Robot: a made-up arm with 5 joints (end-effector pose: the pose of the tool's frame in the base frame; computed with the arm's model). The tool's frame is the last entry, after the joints. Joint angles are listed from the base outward.
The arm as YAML. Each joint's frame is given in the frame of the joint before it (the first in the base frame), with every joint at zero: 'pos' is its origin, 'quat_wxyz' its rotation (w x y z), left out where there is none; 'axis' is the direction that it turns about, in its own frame. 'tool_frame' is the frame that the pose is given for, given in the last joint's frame.
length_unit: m
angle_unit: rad
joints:
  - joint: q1
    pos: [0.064, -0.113, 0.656]
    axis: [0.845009, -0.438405, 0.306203]
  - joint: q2
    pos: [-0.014, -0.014, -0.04]
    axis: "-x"
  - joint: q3
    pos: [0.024, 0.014, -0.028]
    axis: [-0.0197, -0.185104, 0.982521]
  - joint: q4
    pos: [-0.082, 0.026, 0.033]
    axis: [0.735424, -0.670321, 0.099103]
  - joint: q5
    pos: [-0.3, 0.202, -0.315]
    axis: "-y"
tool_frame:
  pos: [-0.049, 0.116, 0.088]
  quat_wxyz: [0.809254, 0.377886, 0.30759, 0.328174]
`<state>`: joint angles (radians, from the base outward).
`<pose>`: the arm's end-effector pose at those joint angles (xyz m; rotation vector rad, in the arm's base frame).
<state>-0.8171 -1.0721 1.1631 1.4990 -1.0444</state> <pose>-0.4420 0.0240 0.6687 1.2235 0.6569 2.5323</pose>
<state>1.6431 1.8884 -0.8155 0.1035 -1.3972</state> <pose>0.4197 0.2660 0.4193 1.6971 0.4661 0.0193</pose>
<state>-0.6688 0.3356 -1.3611 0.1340 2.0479</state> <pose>0.1425 -0.1240 -0.0541 -1.6235 -0.3538 0.2240</pose>
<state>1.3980 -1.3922 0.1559 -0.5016 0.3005</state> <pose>-0.5244 -0.1483 0.5149 -1.9893 0.6653 -2.2055</pose>
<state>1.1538 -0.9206 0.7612 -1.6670 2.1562</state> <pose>-0.2269 0.1166 0.0415 0.0302 -2.0253 1.5291</pose>
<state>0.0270 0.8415 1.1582 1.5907 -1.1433</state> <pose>-0.4464 -0.1999 0.5973 0.6141 2.2138 1.7876</pose>
